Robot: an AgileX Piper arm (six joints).
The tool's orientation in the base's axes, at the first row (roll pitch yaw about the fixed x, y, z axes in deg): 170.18 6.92 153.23
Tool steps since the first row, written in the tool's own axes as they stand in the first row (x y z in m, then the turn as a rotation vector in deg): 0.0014 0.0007 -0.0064 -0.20 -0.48 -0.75; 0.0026 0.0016 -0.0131 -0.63 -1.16 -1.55; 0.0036 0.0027 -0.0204 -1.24 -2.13 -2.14; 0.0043 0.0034 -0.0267 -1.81 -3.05 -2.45; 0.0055 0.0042 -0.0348 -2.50 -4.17 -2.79; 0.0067 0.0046 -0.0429 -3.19 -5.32 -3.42; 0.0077 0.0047 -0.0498 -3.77 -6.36 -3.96
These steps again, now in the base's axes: -0.0021 0.0006 0.0062 -0.16 -0.59 0.68; -0.0040 0.0013 0.0128 -0.22 -1.47 1.40; -0.0058 0.0020 0.0200 -0.20 -2.66 1.88; -0.0072 0.0023 0.0262 -0.14 -3.76 2.10; -0.0094 0.0028 0.0341 -0.07 -5.10 2.32; -0.0118 0.0028 0.0419 -0.06 -6.49 2.83; -0.0139 0.0027 0.0486 -0.09 -7.73 3.25
